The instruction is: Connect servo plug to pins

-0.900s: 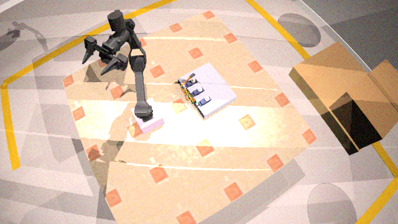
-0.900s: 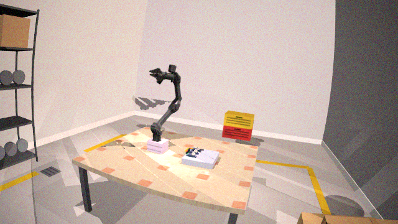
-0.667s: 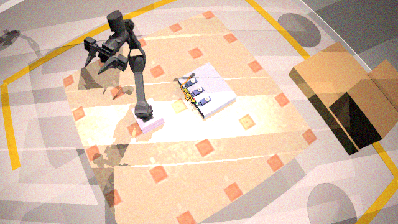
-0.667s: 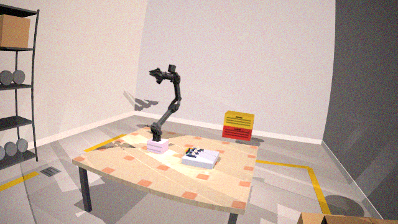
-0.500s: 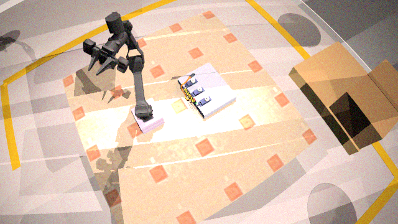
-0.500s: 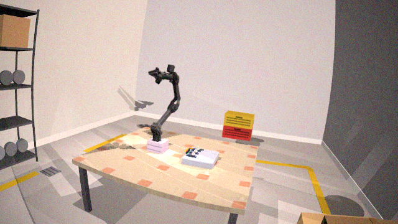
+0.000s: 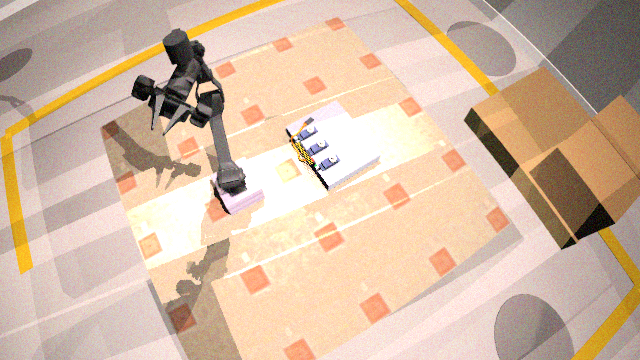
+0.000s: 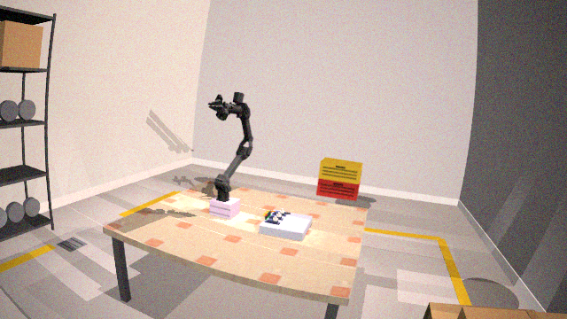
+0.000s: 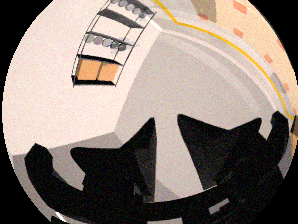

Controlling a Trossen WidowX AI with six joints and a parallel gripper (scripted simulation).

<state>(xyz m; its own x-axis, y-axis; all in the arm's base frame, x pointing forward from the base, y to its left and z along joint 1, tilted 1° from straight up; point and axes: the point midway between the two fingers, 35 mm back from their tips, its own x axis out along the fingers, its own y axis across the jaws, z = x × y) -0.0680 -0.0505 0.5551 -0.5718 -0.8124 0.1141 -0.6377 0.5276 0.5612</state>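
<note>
The printed holder lies 630 mm below my gripper tip, 550 mm ahead of it and 110 mm to the left of it.
</note>
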